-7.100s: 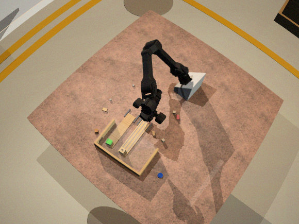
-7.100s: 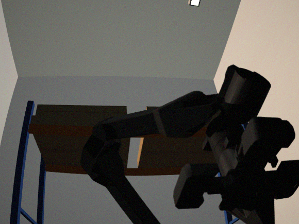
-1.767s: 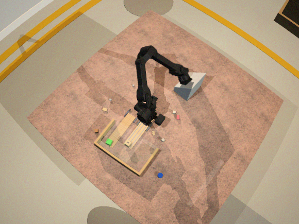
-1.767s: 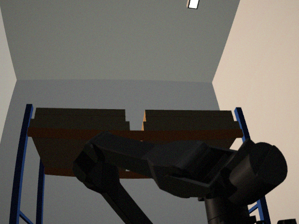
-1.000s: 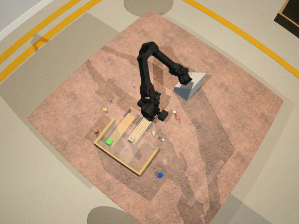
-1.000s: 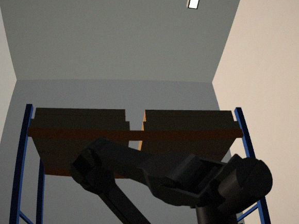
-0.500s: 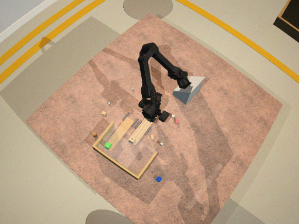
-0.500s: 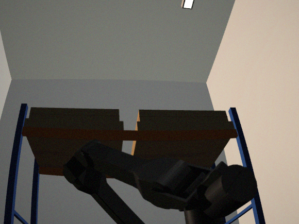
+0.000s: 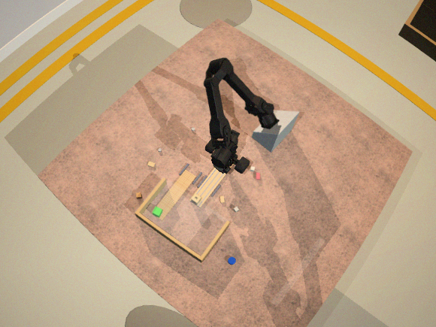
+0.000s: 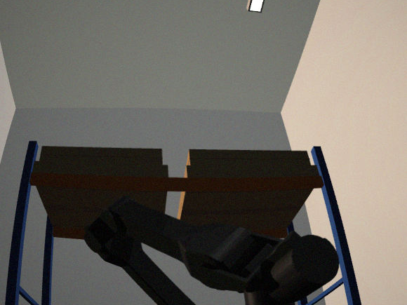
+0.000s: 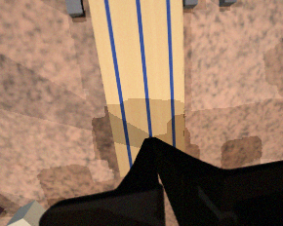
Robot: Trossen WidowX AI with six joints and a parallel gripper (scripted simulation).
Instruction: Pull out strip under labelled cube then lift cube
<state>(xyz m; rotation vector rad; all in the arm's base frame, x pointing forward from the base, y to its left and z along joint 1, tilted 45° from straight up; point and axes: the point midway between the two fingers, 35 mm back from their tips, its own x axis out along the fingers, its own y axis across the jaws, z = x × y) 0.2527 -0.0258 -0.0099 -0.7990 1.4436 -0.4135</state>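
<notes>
Right now the lined strip is 9 cm ahead of my gripper tip and 2 cm to the left of it. Also, from my gripper tip: tan cube marked k (20 cm ahead, 4 cm to the left, 2 cm above); then red block (13 cm to the left, 7 cm behind); then blue disc (32 cm to the left, 27 cm ahead).
</notes>
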